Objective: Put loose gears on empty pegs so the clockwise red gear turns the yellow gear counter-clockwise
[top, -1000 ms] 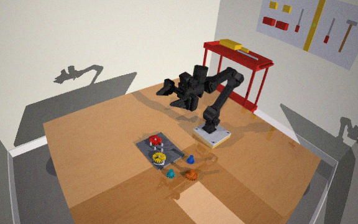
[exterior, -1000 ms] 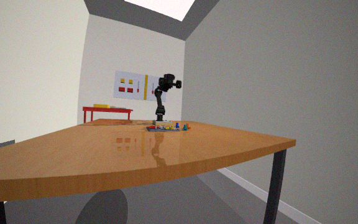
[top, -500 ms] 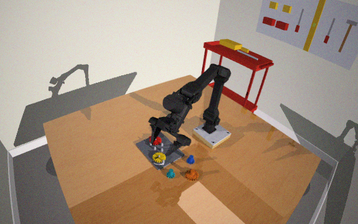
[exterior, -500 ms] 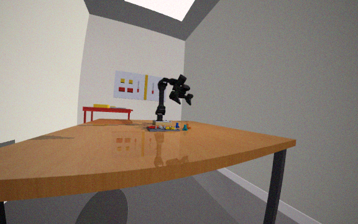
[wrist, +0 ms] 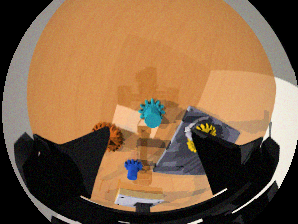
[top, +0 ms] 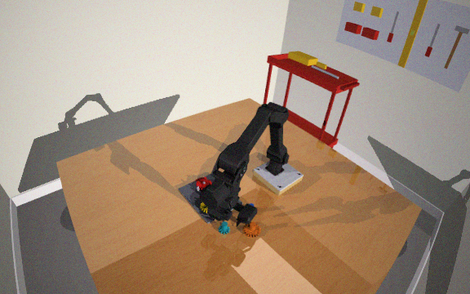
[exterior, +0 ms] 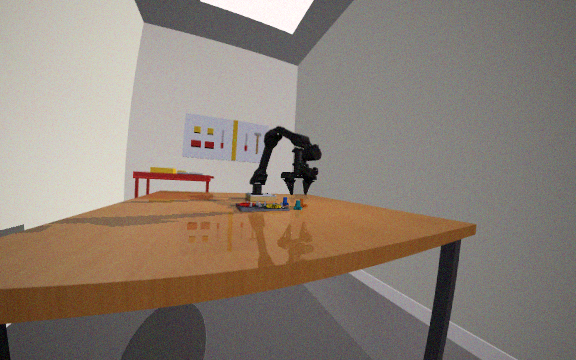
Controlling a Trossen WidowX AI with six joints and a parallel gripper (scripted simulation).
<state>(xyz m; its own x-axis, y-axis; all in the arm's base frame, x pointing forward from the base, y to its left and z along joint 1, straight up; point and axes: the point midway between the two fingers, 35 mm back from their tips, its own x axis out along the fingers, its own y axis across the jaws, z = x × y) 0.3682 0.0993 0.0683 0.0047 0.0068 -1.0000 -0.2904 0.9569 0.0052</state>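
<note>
My gripper tip is 5 cm above the teal gear. From my gripper tip the other things lie so: orange gear: 8 cm behind, 6 cm to the left, 5 cm below; then yellow gear: 12 cm to the right, 5 cm below, 2 cm behind; then red gear: 22 cm to the right, 7 cm behind, 5 cm below.
</note>
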